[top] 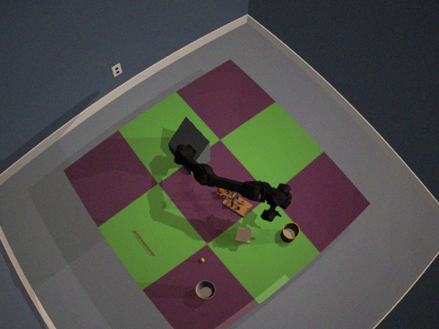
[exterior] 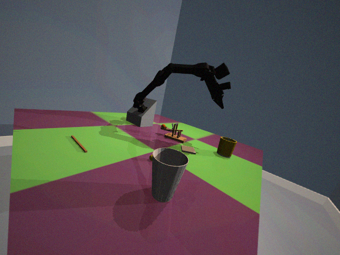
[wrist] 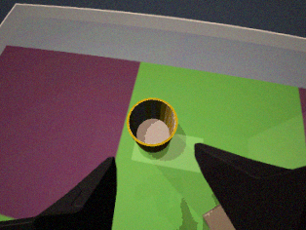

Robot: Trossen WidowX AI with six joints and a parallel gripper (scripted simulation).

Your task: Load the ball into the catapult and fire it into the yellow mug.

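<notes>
Now: gripper tip 33 cm past the orange ball, 21 cm above it and 9 cm to the left of it. From my gripper tip the other things lie so: flat beige tile (26 cm below, 16 cm to the right, 8 cm behind); then wooden catapult (27 cm behind, 22 cm below, 6 cm to the right); then yellow mug (24 cm below, 8 cm ahead, 2 cm to the left).
</notes>
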